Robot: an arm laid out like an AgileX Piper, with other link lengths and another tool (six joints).
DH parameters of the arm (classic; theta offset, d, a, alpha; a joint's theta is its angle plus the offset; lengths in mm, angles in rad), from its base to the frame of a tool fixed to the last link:
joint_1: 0 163.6 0 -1.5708
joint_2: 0.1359 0 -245.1 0
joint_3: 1.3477 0 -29.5 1.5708
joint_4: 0 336 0 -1.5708
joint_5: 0 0 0 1.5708
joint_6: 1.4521 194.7 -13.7 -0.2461
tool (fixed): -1.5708 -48.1 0 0
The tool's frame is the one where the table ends.
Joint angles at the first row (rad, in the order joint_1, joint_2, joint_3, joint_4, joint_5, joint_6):
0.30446, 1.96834, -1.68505, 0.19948, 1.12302, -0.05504
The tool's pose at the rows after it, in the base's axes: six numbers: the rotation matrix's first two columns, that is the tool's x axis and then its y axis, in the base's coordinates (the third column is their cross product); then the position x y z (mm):
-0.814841, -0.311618, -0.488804, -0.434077, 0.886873, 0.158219, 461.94, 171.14, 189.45
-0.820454, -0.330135, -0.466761, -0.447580, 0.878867, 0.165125, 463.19, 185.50, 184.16
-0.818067, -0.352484, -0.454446, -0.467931, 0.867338, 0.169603, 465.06, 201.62, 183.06
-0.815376, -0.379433, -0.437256, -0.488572, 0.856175, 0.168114, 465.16, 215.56, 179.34
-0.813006, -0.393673, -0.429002, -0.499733, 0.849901, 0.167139, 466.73, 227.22, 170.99
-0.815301, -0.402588, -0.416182, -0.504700, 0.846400, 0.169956, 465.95, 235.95, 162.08
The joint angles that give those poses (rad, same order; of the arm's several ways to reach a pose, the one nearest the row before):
0.32829, 1.99418, -1.71303, 0.20609, 1.13106, -0.05131
0.35388, 2.04189, -1.76590, 0.20609, 1.15983, -0.03929
0.38168, 2.08932, -1.83129, 0.20609, 1.19081, -0.03090
0.40787, 2.13311, -1.88526, 0.20017, 1.21958, -0.02490
0.42806, 2.17543, -1.92365, 0.19667, 1.22349, -0.01769
0.44370, 2.20613, -1.94383, 0.19667, 1.22576, -0.00989

